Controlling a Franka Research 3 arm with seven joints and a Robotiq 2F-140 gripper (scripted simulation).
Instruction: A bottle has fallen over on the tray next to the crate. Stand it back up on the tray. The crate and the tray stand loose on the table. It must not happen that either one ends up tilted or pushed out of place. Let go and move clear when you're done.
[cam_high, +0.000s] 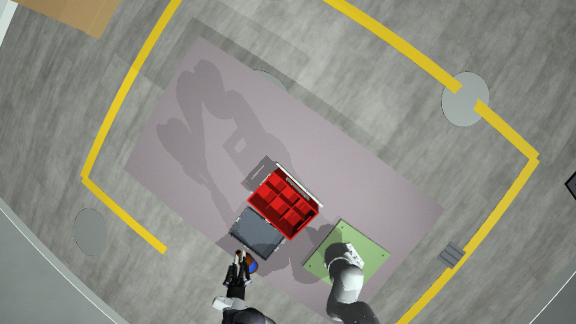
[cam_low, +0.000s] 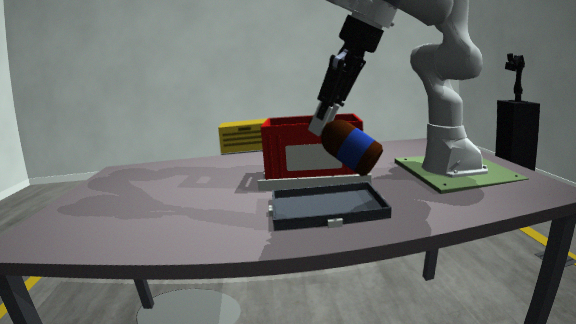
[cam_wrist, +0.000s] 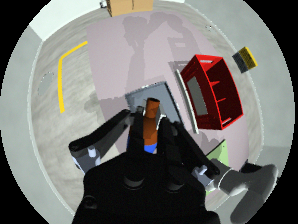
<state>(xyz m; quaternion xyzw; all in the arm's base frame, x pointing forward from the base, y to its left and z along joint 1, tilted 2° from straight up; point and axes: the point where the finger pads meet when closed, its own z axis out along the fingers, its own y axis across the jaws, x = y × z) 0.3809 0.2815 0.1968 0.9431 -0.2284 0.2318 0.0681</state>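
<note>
Now: the glass bottle 30 mm behind my hand, 20 mm to the left of it and 40 mm below it. The rest, counted from my hand: tray 50 mm to the right, 200 mm below; red crate 30 mm ahead, 310 mm to the right, 130 mm below.
</note>
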